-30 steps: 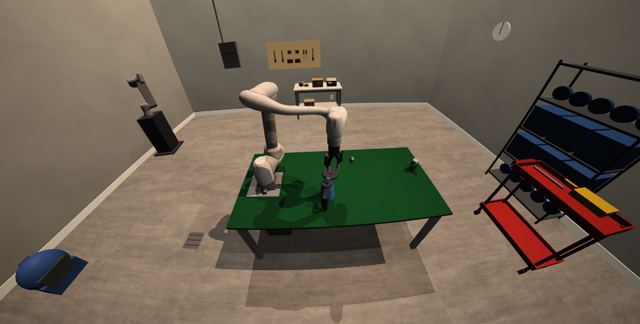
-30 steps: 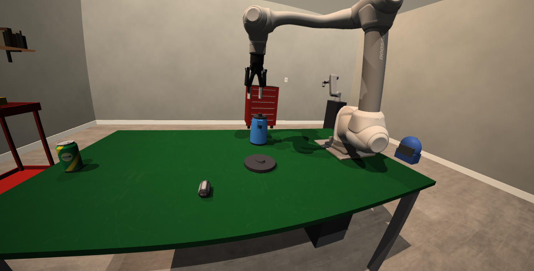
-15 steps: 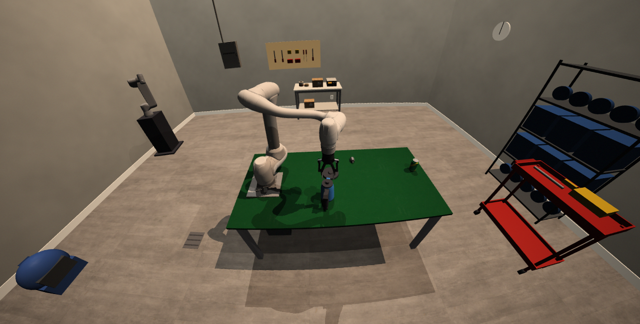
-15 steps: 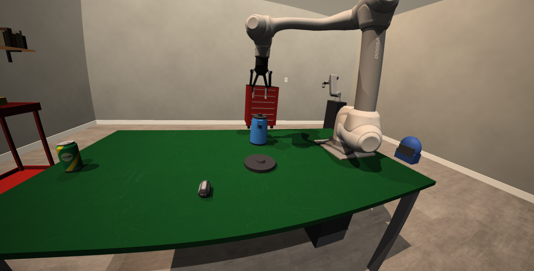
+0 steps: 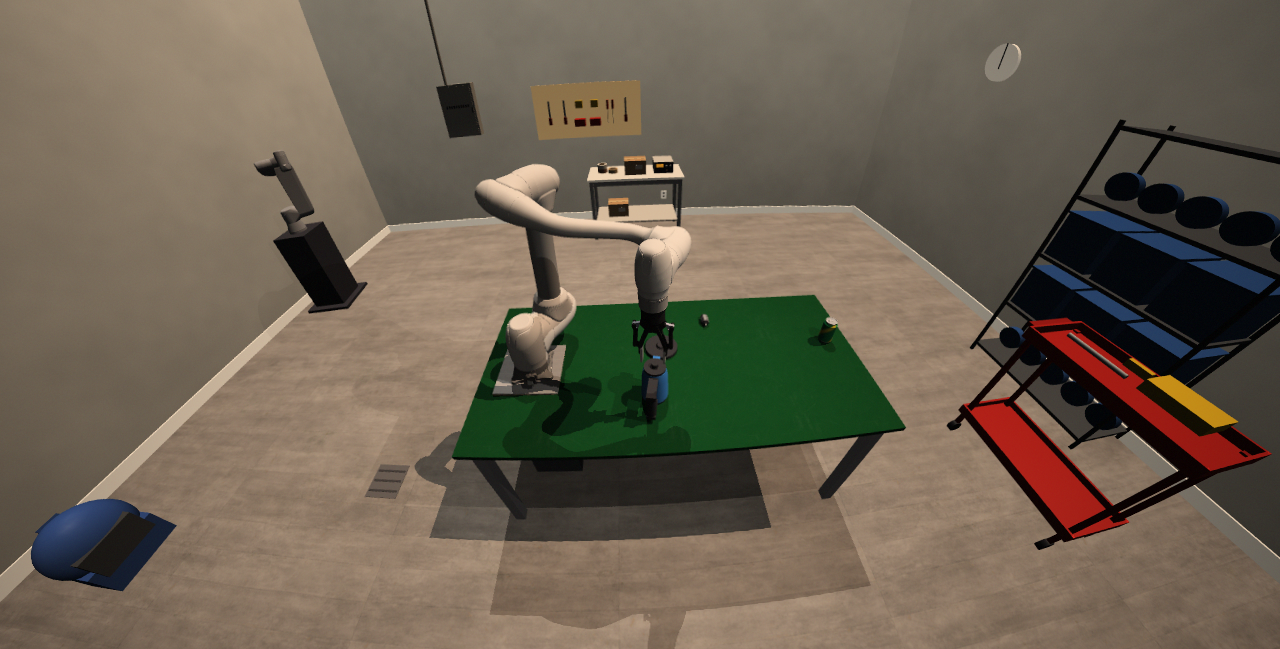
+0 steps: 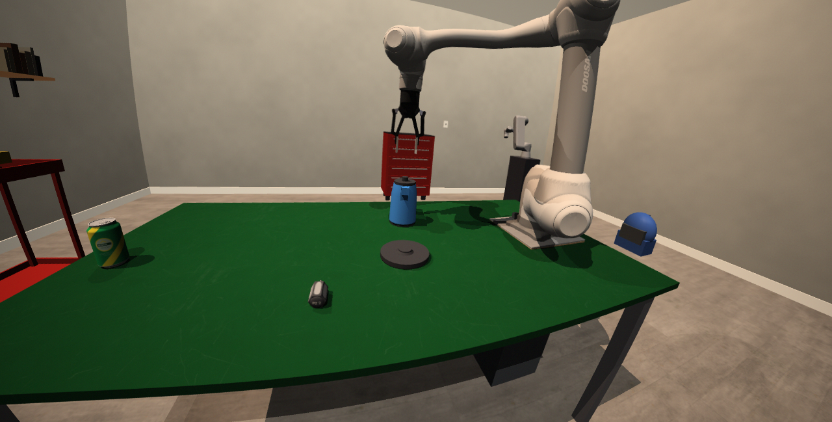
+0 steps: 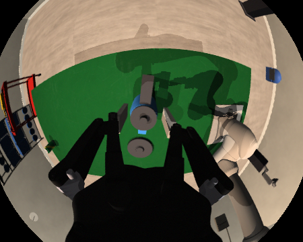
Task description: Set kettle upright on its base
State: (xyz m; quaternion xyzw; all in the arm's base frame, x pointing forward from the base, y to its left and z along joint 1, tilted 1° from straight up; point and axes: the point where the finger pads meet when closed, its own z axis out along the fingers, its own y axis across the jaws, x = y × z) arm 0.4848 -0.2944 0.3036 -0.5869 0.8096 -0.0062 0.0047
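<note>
The blue kettle is 21 cm below my hand, 3 cm to the left of it and 1 cm ahead of it. Also, from my hand: yellow can 91 cm ahead, 24 cm below, 19 cm to the left; then dark round base 31 cm to the left, 29 cm below, 10 cm ahead.
</note>
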